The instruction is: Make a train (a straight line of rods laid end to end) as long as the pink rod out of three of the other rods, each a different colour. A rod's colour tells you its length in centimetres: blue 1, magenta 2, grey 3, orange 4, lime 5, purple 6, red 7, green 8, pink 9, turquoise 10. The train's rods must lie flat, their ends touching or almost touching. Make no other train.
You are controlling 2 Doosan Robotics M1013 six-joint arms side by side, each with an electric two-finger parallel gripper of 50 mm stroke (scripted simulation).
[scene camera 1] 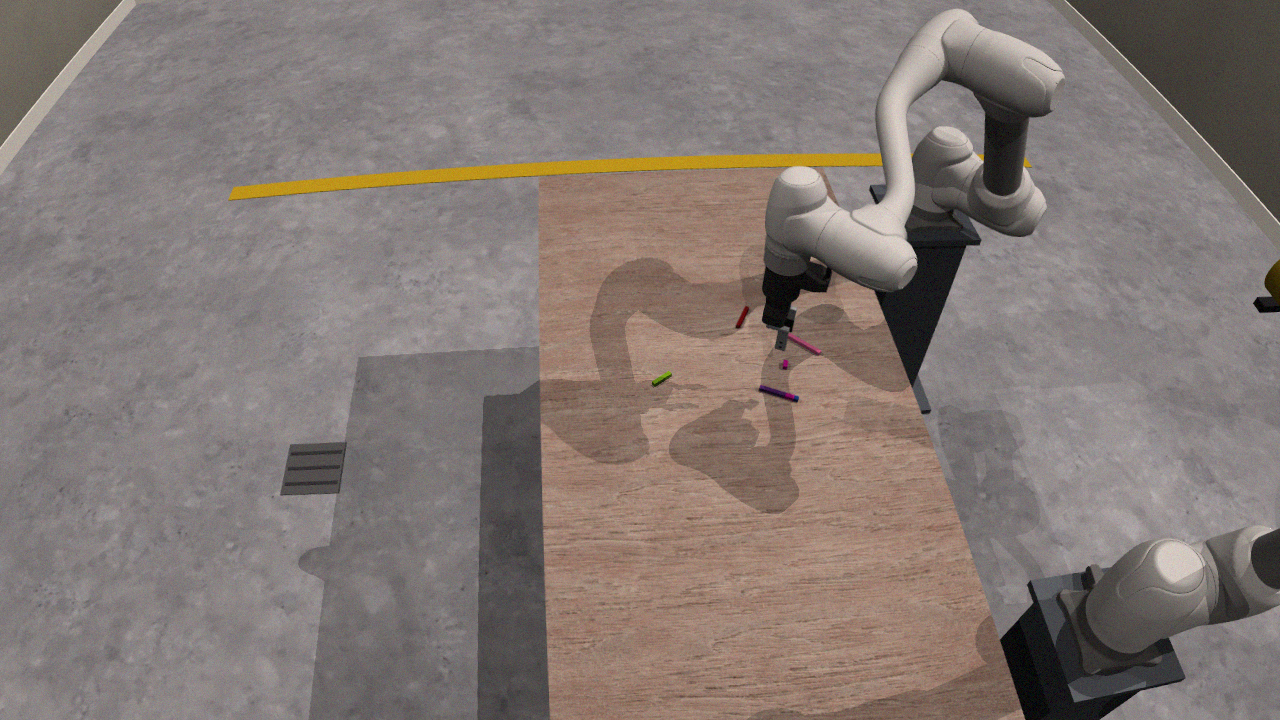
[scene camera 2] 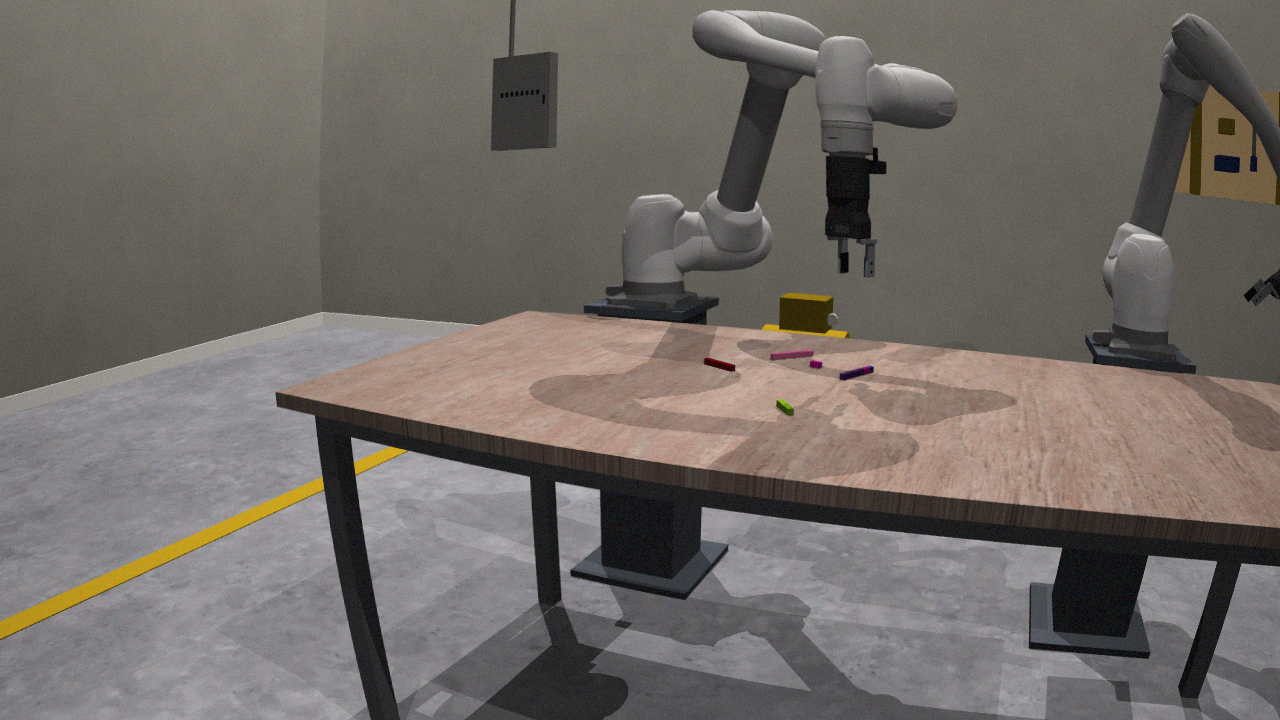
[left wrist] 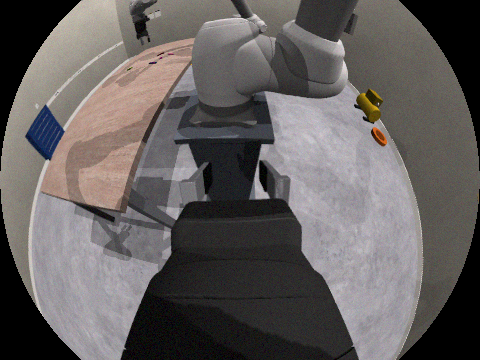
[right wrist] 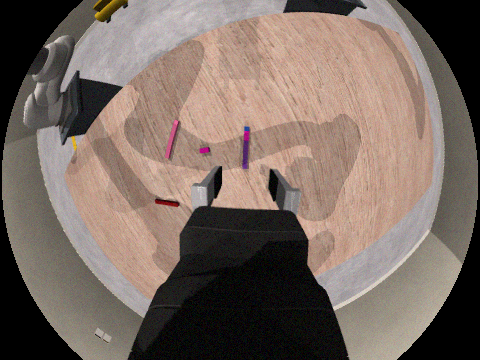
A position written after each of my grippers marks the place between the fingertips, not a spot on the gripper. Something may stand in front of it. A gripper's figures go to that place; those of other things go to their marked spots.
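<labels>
My right gripper (scene camera 1: 783,339), 1.75 m from the lens. An arm pedestal (scene camera 1: 912,313), 2.62 m from the lens.
</labels>
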